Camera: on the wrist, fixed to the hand. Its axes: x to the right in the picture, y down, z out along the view.
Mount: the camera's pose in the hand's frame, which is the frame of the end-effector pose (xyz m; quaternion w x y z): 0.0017 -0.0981 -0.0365 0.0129 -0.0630 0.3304 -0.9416
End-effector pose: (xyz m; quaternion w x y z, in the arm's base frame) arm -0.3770 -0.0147 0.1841 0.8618 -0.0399 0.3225 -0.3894
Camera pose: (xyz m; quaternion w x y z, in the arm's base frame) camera -0.4609 -0.0773 0.1858 0.4646 0.2298 -0.2759 0.8094
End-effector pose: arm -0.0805 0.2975 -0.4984 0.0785 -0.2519 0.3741 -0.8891
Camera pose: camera -0.0957 0.3892 -0.4503 0.9756 0.0667 0.1504 0.1450
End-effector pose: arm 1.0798 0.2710 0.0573 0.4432 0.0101 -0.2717 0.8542
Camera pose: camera 1.1617 0.3346 0.0713 0.9005 -0.0542 0.0986 -0.4201
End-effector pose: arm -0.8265 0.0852 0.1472 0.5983 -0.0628 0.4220 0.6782
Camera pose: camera -0.7575 0.0558 0.0742 0.5030 -0.6600 0.1013 -0.5488
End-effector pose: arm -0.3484 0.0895 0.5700 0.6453 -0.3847 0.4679 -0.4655
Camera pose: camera -0.4069 0.0591 0.6513 0.6088 0.3324 0.1137 0.7113
